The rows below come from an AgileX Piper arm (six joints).
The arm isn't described. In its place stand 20 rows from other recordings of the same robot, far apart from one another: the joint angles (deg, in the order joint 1, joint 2, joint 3, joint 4, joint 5, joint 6), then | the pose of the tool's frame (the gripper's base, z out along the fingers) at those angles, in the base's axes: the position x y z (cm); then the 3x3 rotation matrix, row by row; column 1 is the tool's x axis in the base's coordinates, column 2 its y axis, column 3 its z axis.
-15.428, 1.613, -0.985, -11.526, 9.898, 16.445 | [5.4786, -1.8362, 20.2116], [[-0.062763, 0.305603, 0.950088], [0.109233, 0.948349, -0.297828], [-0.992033, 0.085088, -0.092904]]
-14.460, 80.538, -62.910, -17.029, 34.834, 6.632 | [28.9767, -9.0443, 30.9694], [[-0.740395, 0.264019, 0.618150], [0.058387, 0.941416, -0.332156], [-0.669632, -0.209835, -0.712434]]
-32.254, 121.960, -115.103, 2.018, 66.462, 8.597 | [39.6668, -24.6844, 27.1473], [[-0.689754, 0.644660, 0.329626], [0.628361, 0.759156, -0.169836], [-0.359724, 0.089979, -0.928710]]
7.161, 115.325, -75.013, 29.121, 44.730, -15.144 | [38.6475, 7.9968, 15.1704], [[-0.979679, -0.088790, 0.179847], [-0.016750, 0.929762, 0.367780], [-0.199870, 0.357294, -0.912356]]
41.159, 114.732, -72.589, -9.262, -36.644, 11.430 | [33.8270, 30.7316, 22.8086], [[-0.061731, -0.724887, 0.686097], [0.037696, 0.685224, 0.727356], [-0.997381, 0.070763, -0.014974]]
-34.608, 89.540, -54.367, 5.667, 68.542, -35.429 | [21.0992, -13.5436, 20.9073], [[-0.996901, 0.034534, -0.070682], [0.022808, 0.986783, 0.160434], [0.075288, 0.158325, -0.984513]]
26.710, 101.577, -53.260, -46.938, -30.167, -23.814 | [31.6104, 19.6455, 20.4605], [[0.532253, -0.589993, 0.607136], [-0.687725, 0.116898, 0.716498], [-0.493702, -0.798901, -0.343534]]
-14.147, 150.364, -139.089, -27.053, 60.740, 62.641 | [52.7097, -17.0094, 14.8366], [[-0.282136, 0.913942, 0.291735], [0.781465, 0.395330, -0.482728], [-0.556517, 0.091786, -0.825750]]
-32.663, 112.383, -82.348, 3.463, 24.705, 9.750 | [37.0453, -23.4760, 21.3829], [[-0.508548, 0.655828, 0.557914], [0.591054, 0.737077, -0.327678], [-0.626126, 0.163118, -0.762469]]
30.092, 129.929, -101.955, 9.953, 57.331, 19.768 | [39.6619, 24.5141, 14.8486], [[-0.991333, -0.106458, 0.076981], [-0.087981, 0.973133, 0.212772], [-0.097564, 0.204155, -0.974065]]
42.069, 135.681, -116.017, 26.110, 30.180, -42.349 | [38.9505, 37.8683, 19.0788], [[-0.213469, -0.896723, 0.387711], [-0.628773, 0.429845, 0.647980], [-0.747714, -0.105459, -0.655593]]
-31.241, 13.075, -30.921, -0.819, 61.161, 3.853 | [2.3007, -1.5288, 28.5687], [[-0.497344, 0.558011, 0.664283], [0.372229, 0.828889, -0.417599], [-0.783642, 0.039575, -0.619951]]
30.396, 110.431, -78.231, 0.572, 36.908, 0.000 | [35.1269, 20.6688, 19.7212], [[-0.780012, -0.502012, 0.373584], [-0.448303, 0.864815, 0.226096], [-0.436584, 0.008879, -0.899620]]
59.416, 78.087, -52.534, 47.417, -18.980, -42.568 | [17.6284, 25.5440, 32.8365], [[-0.106454, -0.710128, 0.695978], [-0.071927, 0.703621, 0.706925], [-0.991713, 0.025196, -0.125980]]
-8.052, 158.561, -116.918, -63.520, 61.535, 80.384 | [48.9785, -14.1607, 0.3740], [[-0.607604, 0.793389, 0.036761], [0.457979, 0.387800, -0.799916], [-0.648901, -0.469197, -0.598984]]
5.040, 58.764, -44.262, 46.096, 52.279, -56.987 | [17.8912, 6.7842, 30.6338], [[-0.530829, -0.711267, 0.460781], [-0.389463, 0.687631, 0.612767], [-0.752688, 0.145817, -0.642027]]
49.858, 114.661, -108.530, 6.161, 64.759, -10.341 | [27.7707, 34.3000, 29.7958], [[-0.477103, -0.858247, 0.189167], [-0.772733, 0.512195, 0.374888], [-0.418637, 0.032685, -0.907565]]
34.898, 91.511, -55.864, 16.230, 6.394, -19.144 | [28.2007, 20.0170, 24.0891], [[-0.459433, -0.617258, 0.638682], [-0.384467, 0.786412, 0.483468], [-0.800692, -0.023431, -0.598618]]
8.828, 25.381, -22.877, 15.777, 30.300, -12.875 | [8.8383, 2.6360, 27.1080], [[-0.450360, -0.266420, 0.852171], [-0.055352, 0.960938, 0.271172], [-0.891130, 0.074955, -0.447515]]
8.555, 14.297, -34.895, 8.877, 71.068, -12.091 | [1.3743, 1.5500, 29.4363], [[-0.653667, -0.357755, 0.666882], [-0.258111, 0.933761, 0.247929], [-0.711406, -0.010066, -0.702709]]
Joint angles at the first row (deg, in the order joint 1, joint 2, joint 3, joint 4, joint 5, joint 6):
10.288 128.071 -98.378 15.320 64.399 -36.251
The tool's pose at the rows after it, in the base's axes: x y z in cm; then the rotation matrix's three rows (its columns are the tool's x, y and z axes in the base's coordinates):
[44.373, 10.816, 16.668], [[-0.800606, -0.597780, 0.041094], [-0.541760, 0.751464, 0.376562], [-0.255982, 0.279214, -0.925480]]
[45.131, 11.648, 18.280], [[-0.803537, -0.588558, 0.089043], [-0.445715, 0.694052, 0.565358], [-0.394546, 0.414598, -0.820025]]
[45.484, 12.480, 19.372], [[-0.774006, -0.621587, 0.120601], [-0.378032, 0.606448, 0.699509], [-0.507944, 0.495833, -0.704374]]
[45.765, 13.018, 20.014], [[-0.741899, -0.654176, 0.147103], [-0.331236, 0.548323, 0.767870], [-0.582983, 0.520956, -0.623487]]
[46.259, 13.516, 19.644], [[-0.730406, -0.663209, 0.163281], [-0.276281, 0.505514, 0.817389], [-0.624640, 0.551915, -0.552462]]
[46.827, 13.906, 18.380], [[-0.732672, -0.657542, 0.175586], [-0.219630, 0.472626, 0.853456], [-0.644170, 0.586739, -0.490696]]
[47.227, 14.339, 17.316], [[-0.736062, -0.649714, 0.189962], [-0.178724, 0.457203, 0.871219], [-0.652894, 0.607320, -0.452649]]
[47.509, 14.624, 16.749], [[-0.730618, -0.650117, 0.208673], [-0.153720, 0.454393, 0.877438], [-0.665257, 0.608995, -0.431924]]
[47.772, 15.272, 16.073], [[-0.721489, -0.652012, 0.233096], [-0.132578, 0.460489, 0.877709], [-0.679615, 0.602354, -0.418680]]
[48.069, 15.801, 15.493], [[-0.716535, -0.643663, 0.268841], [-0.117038, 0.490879, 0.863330], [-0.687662, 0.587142, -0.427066]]
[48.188, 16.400, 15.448], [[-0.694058, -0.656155, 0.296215], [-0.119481, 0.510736, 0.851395], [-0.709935, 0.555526, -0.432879]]
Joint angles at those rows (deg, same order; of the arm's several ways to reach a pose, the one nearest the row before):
9.533 128.072 -101.776 23.843 64.402 -36.364
8.348 128.070 -103.312 37.420 64.062 -41.288
7.843 128.070 -103.406 48.862 63.930 -48.120
7.730 128.190 -103.405 55.869 63.550 -53.201
7.730 129.618 -103.654 62.020 63.164 -56.920
7.730 131.920 -103.652 67.729 62.667 -60.342
8.020 133.686 -103.655 71.543 61.828 -62.526
8.282 134.625 -103.652 73.866 60.762 -64.296
9.067 135.614 -103.651 76.057 58.783 -66.175
9.878 136.239 -103.655 76.895 55.682 -66.828
10.769 136.230 -103.655 77.348 53.177 -68.338

